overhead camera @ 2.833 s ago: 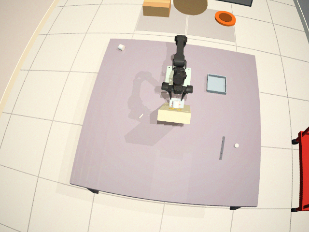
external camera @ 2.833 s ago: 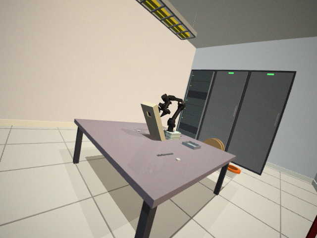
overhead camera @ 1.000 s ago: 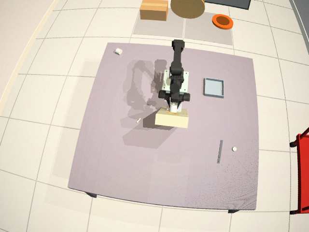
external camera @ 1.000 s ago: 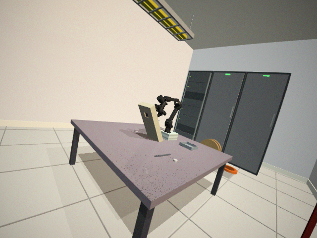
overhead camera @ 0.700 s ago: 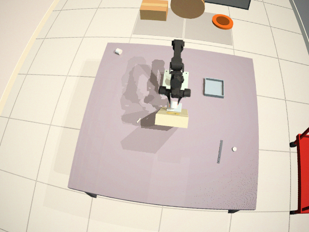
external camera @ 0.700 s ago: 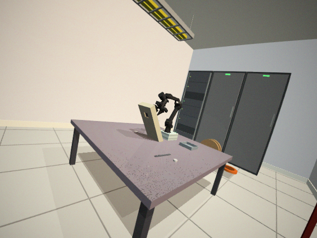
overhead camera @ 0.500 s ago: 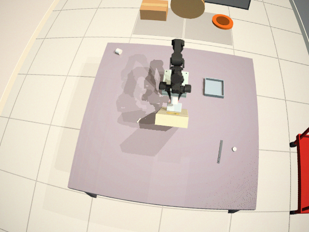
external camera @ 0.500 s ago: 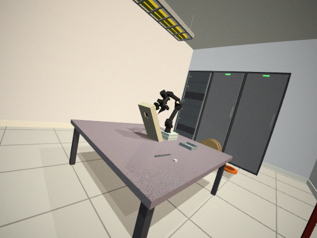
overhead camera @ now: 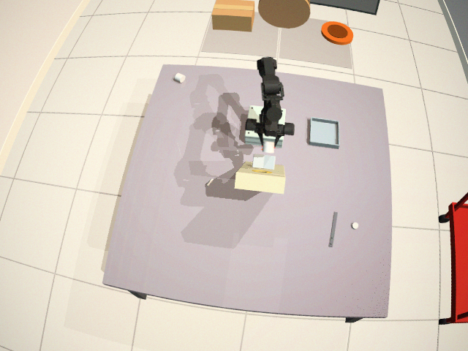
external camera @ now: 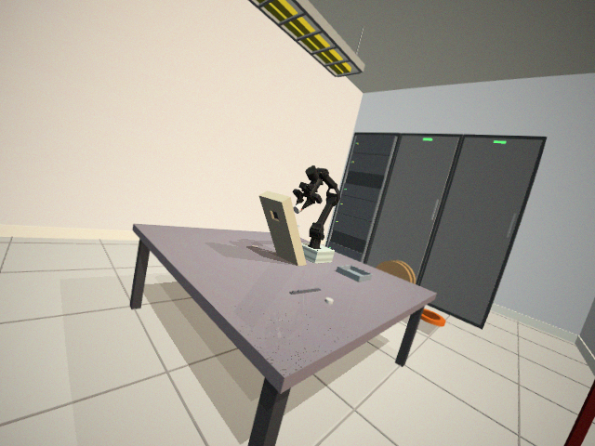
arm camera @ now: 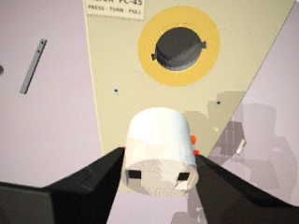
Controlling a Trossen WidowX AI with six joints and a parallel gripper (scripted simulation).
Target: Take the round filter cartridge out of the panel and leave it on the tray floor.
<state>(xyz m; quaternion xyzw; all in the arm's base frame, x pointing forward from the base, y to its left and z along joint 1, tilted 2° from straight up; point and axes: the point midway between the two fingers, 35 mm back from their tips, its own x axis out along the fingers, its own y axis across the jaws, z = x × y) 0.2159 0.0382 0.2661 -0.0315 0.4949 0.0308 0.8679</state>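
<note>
The blue-grey tray lies 32 cm behind my gripper tip, 24 cm to the left of it and 30 cm below it. From my gripper tip the other things lie so: round filter cartridge right at my gripper tip; then small white stick 6 cm ahead, 25 cm to the right, 30 cm below.
</note>
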